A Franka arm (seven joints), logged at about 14 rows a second.
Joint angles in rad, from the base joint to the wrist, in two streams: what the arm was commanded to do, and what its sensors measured. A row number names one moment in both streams.
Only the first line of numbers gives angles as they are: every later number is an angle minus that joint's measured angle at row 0.
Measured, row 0: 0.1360 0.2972 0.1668 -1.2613 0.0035 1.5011 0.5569
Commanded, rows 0 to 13: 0.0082 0.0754 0.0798 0.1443 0.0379 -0.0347 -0.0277; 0.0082 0.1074 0.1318 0.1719 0.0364 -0.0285 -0.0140; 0.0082 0.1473 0.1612 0.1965 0.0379 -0.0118 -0.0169; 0.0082 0.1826 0.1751 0.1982 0.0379 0.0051 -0.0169; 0.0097 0.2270 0.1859 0.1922 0.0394 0.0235 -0.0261; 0.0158 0.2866 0.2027 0.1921 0.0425 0.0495 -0.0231; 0.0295 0.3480 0.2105 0.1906 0.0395 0.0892 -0.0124; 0.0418 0.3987 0.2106 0.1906 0.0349 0.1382 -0.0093; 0.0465 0.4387 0.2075 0.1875 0.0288 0.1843 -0.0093; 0.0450 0.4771 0.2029 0.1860 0.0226 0.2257 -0.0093; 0.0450 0.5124 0.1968 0.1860 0.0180 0.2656 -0.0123; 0.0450 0.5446 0.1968 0.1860 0.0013 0.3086 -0.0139; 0.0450 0.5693 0.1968 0.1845 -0.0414 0.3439 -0.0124; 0.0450 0.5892 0.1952 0.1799 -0.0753 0.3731 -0.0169
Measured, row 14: 0.0391 0.5525 0.1932 0.1274 -0.0217 0.3522 -0.0059
